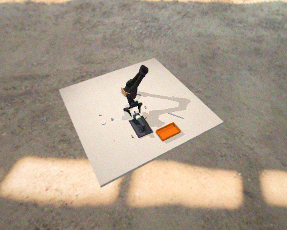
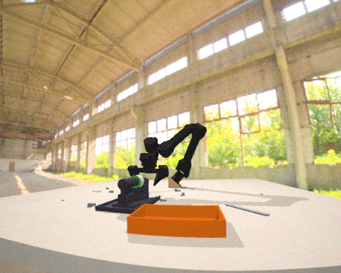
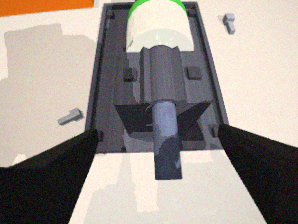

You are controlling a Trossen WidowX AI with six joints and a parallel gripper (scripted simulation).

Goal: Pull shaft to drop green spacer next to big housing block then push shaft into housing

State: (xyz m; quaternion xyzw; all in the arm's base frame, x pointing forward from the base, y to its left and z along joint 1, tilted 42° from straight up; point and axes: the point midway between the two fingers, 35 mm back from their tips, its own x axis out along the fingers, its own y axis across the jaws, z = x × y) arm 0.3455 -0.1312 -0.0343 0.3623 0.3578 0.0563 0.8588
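Now: the grey shaft 40 mm ahead of my gripper tip, 10 mm to the right of it and 20 mm above it. From my gripper tip the other things lie so: white spacer 50 mm ahead, 10 mm to the right, 20 mm above; then green spacer 80 mm ahead, 20 mm to the right, 20 mm above; then orange tray 320 mm ahead, 150 mm to the left, 50 mm below.
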